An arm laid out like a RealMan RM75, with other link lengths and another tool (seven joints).
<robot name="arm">
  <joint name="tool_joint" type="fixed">
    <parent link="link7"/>
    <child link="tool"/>
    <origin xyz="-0.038 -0.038 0.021" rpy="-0.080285 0 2.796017"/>
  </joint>
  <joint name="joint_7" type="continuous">
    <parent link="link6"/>
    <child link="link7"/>
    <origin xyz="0 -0.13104 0" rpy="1.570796 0 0"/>
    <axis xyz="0 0 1"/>
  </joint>
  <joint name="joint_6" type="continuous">
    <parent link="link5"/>
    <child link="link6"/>
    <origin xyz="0 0 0" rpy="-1.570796 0 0"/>
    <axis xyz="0 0 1"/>
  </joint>
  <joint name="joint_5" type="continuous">
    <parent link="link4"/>
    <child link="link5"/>
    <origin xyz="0 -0.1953 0" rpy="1.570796 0 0"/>
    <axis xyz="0 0 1"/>
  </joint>
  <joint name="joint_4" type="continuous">
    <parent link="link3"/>
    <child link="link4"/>
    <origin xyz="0 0 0" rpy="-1.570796 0 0"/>
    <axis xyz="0 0 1"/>
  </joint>
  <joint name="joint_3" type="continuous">
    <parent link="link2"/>
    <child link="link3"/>
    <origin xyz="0 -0.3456 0" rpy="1.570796 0 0"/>
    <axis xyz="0 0 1"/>
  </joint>
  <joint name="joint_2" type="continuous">
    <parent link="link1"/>
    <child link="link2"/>
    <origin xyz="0 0 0" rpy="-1.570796 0 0"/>
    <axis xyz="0 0 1"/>
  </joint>
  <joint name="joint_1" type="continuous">
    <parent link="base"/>
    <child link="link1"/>
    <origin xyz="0 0 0.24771" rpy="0 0 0"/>
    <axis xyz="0 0 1"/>
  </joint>
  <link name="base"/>
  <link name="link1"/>
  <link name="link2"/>
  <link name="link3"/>
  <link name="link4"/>
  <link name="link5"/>
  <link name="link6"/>
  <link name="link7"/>
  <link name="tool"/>
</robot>
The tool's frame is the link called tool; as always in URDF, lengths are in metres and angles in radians. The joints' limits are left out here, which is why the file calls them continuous.
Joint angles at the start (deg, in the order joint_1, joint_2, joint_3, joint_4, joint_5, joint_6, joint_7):
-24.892 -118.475 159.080 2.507 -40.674 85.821 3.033
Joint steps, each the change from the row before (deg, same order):
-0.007 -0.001 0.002 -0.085 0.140 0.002 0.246
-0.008 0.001 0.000 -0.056 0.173 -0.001 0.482
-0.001 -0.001 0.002 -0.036 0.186 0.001 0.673
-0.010 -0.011 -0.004 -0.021 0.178 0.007 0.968
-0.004 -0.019 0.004 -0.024 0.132 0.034 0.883
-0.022 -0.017 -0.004 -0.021 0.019 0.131 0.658
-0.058 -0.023 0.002 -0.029 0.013 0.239 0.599
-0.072 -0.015 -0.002 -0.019 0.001 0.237 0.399
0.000 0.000 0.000 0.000 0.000 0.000 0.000
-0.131 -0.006 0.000 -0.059 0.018 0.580 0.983
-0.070 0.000 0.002 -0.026 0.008 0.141 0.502
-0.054 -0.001 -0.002 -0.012 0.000 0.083 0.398
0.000 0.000 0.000 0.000 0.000 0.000 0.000
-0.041 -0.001 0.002 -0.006 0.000 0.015 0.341
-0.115 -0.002 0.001 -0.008 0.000 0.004 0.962
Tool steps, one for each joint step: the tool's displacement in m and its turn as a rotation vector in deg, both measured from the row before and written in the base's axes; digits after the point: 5 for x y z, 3 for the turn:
-0.00002 -0.00007 0.00009 0.044 0.305 -0.162
0.00022 -0.00006 0.00015 0.142 0.462 -0.291
0.00037 -0.00010 0.00020 0.229 0.581 -0.385
0.00067 -0.00002 0.00035 0.394 0.757 -0.530
0.00067 -0.00007 0.00033 0.380 0.660 -0.488
0.00080 0.00011 0.00053 0.371 0.392 -0.418
0.00126 0.00027 0.00056 0.361 0.284 -0.505
0.00122 0.00037 0.00048 0.265 0.135 -0.422
0.00000 0.00000 0.00000 0.000 0.000 0.000
0.00254 0.00063 0.00143 0.659 0.379 -0.994
0.00094 0.00041 0.00058 0.309 0.289 -0.394
0.00069 0.00034 0.00043 0.246 0.234 -0.287
0.00000 0.00000 0.00000 0.000 0.000 0.000
0.00045 0.00028 0.00028 0.197 0.233 -0.201
0.00119 0.00080 0.00075 0.550 0.671 -0.538

